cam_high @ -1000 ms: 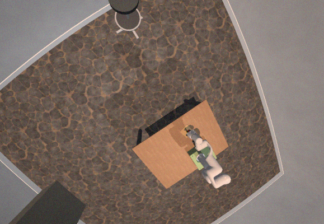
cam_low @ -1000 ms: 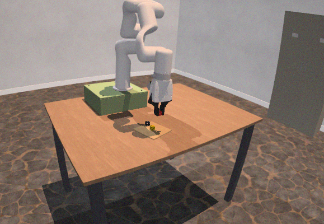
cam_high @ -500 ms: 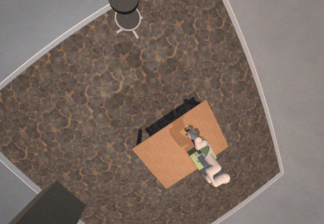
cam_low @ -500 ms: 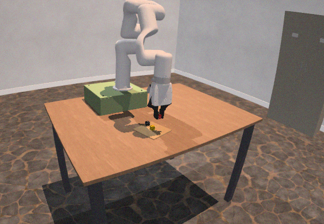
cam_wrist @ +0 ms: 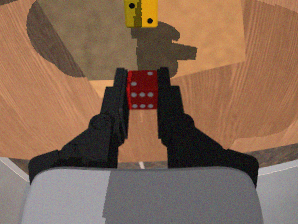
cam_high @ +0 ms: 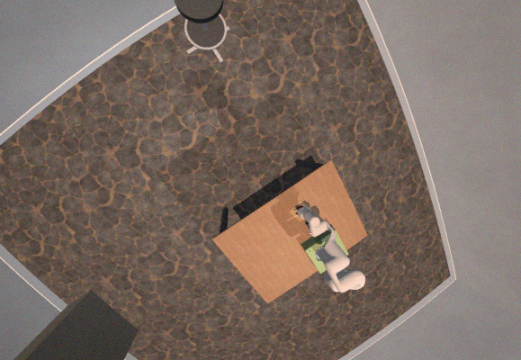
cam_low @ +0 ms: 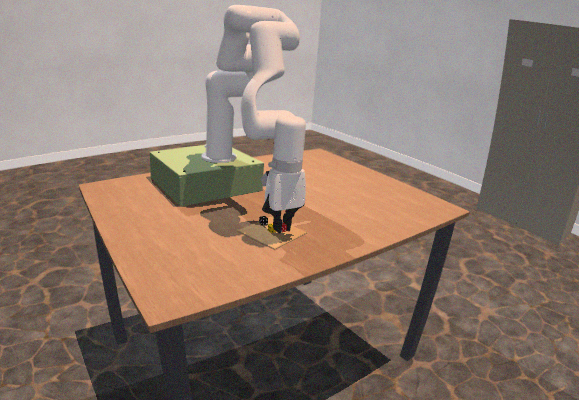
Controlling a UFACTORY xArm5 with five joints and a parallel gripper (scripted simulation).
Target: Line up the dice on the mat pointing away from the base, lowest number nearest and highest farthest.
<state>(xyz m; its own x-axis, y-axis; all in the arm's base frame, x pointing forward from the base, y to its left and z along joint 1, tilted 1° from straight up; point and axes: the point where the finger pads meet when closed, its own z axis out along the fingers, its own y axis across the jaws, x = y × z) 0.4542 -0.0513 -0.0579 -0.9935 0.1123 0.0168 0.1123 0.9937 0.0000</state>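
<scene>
The yellow die lies 5 cm behind my hand, 1 cm to the left of it and 4 cm below it. From my hand the other things lie so: black die: 10 cm behind, 1 cm to the left, 4 cm below; then red die: 1 cm below; then tan mat: 5 cm behind, 1 cm to the left, 5 cm below.
</scene>
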